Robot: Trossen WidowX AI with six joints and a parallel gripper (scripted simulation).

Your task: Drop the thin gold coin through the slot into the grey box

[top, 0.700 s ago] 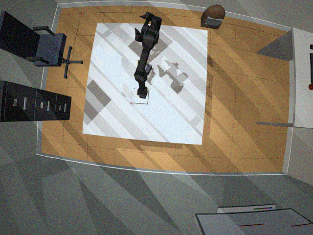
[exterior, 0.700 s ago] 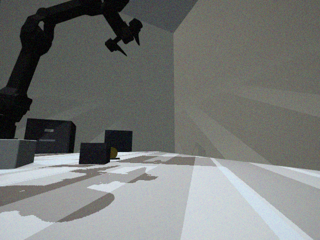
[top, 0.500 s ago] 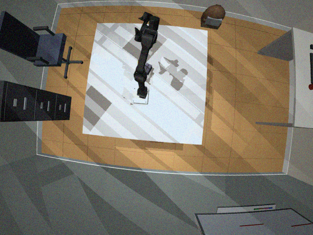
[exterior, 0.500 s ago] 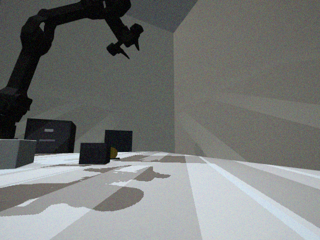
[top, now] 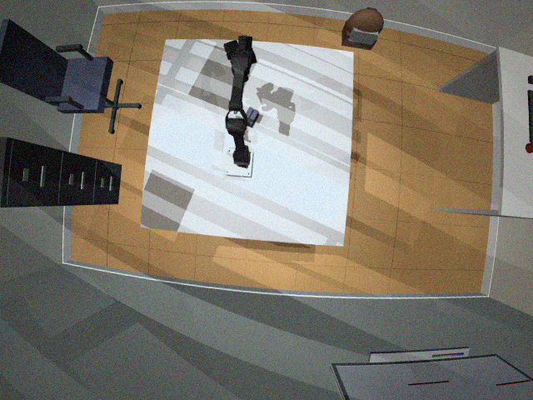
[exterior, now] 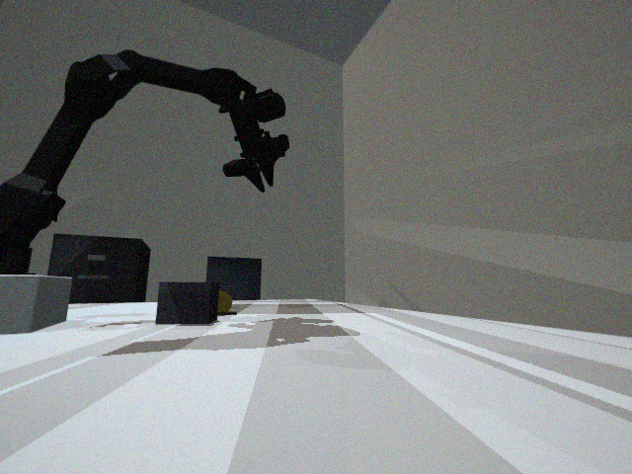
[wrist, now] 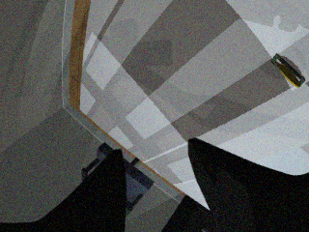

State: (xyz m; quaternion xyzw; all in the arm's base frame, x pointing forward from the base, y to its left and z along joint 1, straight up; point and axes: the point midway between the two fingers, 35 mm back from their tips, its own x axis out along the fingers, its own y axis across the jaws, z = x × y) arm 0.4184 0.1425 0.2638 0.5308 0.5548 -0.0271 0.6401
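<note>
Right now my gripper tip is 29 cm above the gold coin, 10 cm past it and 1 cm to the left of it.
</note>
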